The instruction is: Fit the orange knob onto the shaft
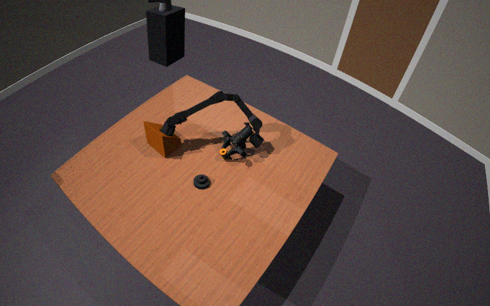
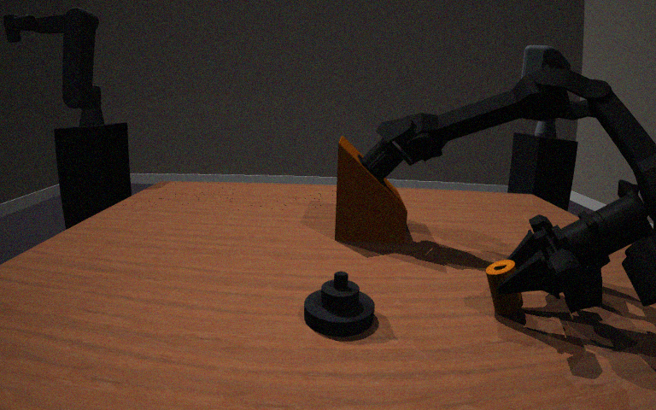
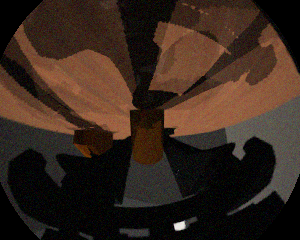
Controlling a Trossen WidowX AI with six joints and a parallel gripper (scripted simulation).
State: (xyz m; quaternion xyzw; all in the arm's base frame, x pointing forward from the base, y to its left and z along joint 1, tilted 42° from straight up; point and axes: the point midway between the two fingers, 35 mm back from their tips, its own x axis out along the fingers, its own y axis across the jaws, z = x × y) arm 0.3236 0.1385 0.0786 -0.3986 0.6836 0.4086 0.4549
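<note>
Right now my gripper tip is 21 cm to the left of the dark round pedestal and 1 cm above it. The rest, counted from my gripper tip: orange knob: 1 cm to the left.
</note>
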